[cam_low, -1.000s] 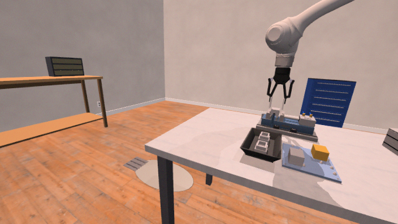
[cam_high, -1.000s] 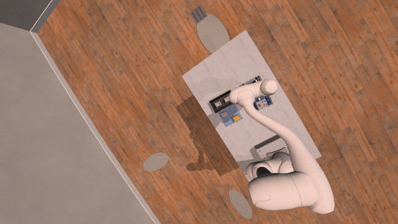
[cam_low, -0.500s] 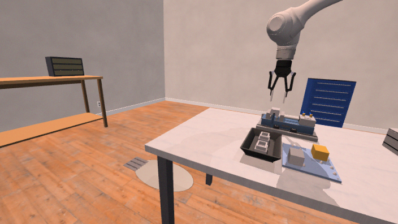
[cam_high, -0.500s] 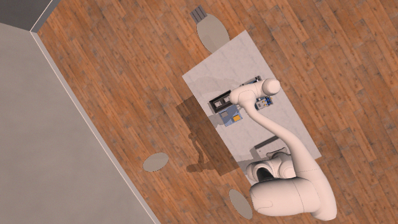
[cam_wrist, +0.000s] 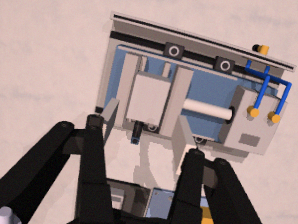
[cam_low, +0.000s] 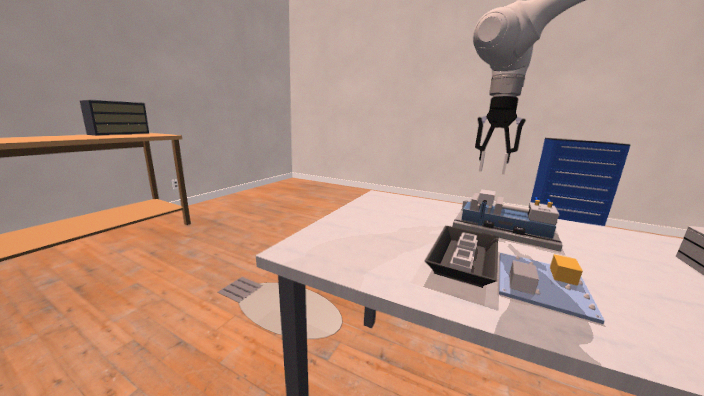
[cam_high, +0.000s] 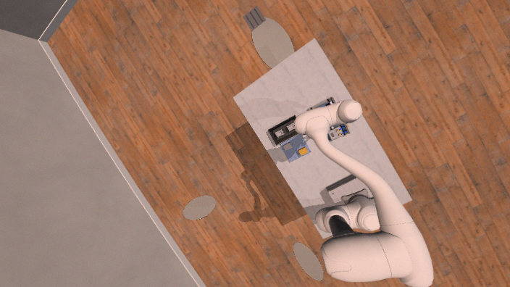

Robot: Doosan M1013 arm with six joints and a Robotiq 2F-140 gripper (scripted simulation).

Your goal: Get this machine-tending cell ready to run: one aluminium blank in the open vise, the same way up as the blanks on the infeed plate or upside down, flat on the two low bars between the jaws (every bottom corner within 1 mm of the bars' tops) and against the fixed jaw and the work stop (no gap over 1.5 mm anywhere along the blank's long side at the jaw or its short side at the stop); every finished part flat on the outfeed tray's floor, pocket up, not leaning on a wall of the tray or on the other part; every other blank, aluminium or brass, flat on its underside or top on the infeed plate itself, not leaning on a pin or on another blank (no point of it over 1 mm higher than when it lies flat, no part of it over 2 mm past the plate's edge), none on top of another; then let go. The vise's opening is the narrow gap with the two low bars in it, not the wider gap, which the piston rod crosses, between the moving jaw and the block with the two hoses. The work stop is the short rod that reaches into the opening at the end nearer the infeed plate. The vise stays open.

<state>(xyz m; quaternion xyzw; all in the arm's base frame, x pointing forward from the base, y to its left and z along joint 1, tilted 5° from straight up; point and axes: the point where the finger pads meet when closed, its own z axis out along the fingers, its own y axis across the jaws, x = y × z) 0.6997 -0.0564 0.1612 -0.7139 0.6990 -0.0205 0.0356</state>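
My hand is 120 mm above the dark work stop rod and 50 mm to the right of it. Also, from my hand: moving jaw 140 mm below, 40 mm behind; fixed jaw 140 mm below, 30 mm ahead; piston rod 140 mm below, 90 mm behind.
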